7 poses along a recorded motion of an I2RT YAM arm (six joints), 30 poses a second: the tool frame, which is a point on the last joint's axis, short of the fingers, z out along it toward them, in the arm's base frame.
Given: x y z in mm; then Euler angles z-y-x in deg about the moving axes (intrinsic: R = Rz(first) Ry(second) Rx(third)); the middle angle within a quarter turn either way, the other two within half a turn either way.
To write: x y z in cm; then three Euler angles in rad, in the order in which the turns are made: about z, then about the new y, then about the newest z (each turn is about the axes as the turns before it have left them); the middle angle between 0 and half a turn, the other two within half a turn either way. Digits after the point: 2 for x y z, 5 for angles.
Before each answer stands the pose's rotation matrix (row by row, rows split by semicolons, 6 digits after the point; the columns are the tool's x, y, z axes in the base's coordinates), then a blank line. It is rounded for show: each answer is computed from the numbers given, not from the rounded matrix.
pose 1, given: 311.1 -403.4 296.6 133.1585 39.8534 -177.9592
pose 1, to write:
-0.525112 0.744611 0.412082; 0.560000 0.666938 -0.491521; -0.640825 -0.027338 -0.767200

31.11 -40.34 29.66 -0.87309 2.44526 -0.04264
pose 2, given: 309.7 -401.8 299.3 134.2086 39.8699 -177.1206
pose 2, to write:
-0.535158 0.738355 0.410412; 0.550150 0.673310 -0.493953; -0.641047 -0.038555 -0.766533

30.97 -40.18 29.93 -0.87751 2.44422 -0.06007
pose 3, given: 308.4 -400.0 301.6 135.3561 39.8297 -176.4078
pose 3, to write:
-0.546388 0.729870 0.410791; 0.539638 0.681890 -0.493778; -0.640508 -0.048116 -0.766443

30.84 -40.00 30.16 -0.87688 2.44408 -0.07498
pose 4, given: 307.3 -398.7 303.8 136.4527 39.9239 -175.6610
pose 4, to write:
-0.555852 0.722171 0.411701; 0.528356 0.689277 -0.495719; -0.641770 -0.058022 -0.764699

30.73 -39.87 30.38 -0.87773 2.44137 -0.09016
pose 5, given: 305.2 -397.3 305.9 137.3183 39.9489 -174.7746
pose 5, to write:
-0.563564 0.718097 0.408328; 0.519709 0.692432 -0.500441; -0.642104 -0.069819 -0.763431

30.52 -39.73 30.59 -0.88641 2.43941 -0.10831
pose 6, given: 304.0 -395.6 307.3 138.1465 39.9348 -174.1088
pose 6, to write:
-0.571135 0.712780 0.407123; 0.511614 0.696958 -0.502494; -0.641915 -0.078702 -0.762726

30.40 -39.56 30.73 -0.88986 2.43831 -0.12200
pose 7, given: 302.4 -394.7 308.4 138.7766 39.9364 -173.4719
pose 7, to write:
-0.576713 0.709617 0.404778; 0.505291 0.699174 -0.505803; -0.641937 -0.087173 -0.761786

30.24 -39.47 30.84 -0.89589 2.43686 -0.13497
